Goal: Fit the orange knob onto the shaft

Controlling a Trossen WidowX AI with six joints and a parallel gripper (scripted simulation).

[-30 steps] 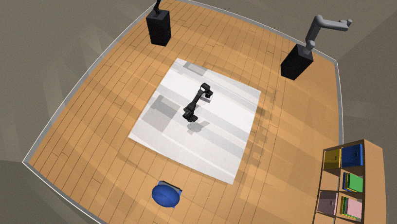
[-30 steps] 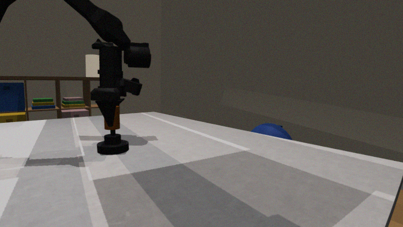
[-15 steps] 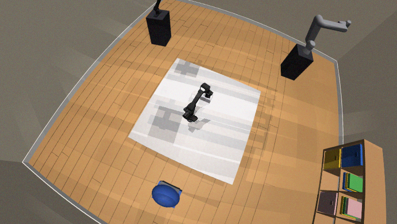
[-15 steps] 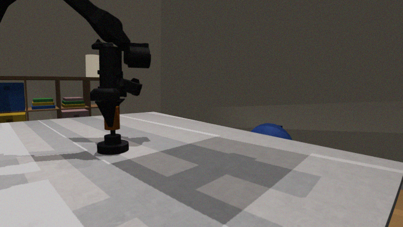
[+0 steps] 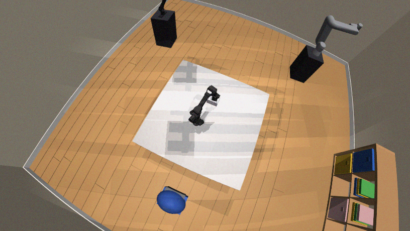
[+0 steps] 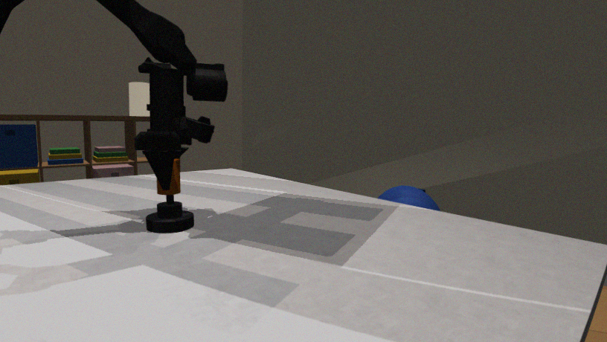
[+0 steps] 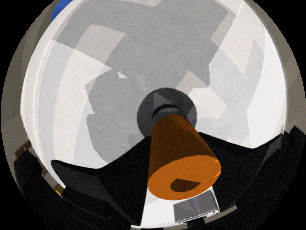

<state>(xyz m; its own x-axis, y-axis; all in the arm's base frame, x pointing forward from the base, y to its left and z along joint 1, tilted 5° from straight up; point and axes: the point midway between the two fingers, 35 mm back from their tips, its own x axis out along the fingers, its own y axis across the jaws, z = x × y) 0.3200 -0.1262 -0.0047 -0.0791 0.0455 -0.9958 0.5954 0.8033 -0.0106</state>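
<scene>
The orange knob lies 20 mm above my gripper tip. The rest, counted from my gripper tip: dark pedestal 40 mm below.
</scene>
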